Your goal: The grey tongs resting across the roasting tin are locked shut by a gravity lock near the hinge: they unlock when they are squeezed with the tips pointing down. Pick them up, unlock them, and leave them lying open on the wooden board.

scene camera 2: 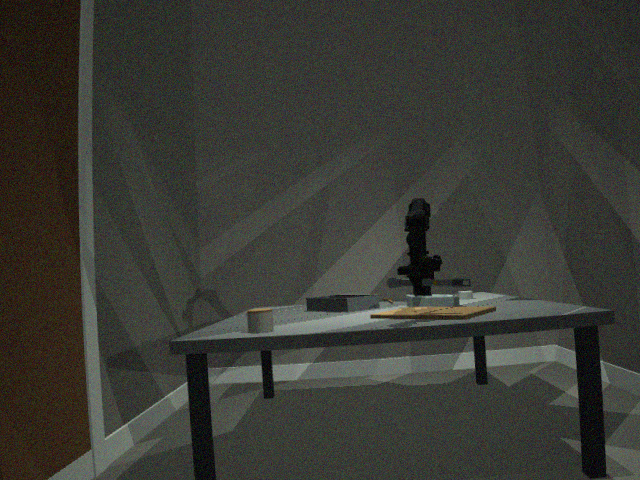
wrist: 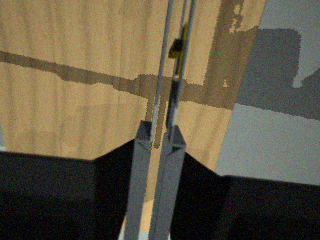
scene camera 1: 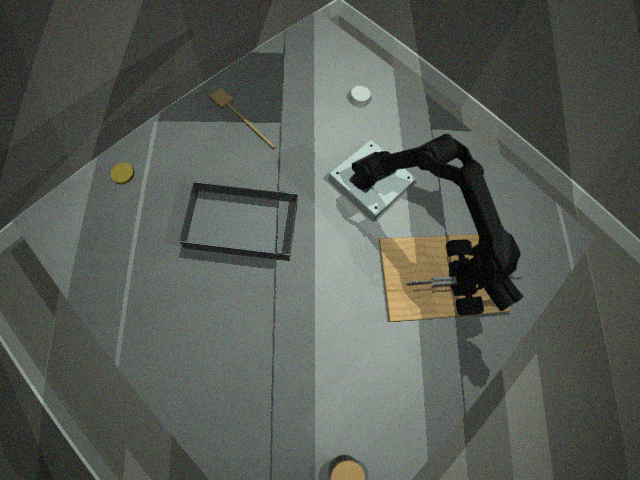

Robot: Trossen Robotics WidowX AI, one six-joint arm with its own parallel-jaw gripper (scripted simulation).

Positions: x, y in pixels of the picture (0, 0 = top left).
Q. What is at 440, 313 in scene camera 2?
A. A wooden board.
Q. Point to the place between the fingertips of the gripper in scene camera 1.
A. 451, 284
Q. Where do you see a roasting tin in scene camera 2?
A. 335, 303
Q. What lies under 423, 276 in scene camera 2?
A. The gripper.
